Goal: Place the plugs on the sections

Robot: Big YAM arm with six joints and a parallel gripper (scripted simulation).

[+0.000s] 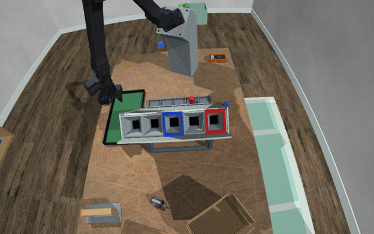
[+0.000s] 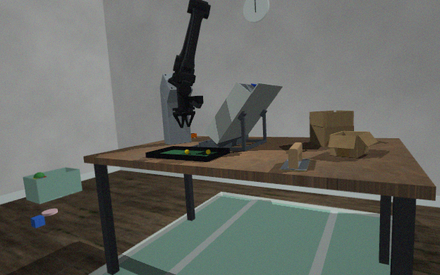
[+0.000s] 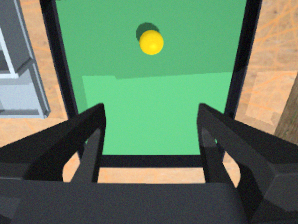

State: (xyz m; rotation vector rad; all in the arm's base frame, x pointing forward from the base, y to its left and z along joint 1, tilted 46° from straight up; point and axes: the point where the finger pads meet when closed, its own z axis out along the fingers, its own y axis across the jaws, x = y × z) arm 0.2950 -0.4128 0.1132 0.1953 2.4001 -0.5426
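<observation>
Right now my hand is 14 cm above the green marble tray. Also, from my hand: small tool (55 cm ahead, 5 cm to the left, 13 cm below); then cover (23 cm ahead, 27 cm to the left, 6 cm above); then red plug (7 cm ahead, 41 cm to the left, 13 cm below).
</observation>
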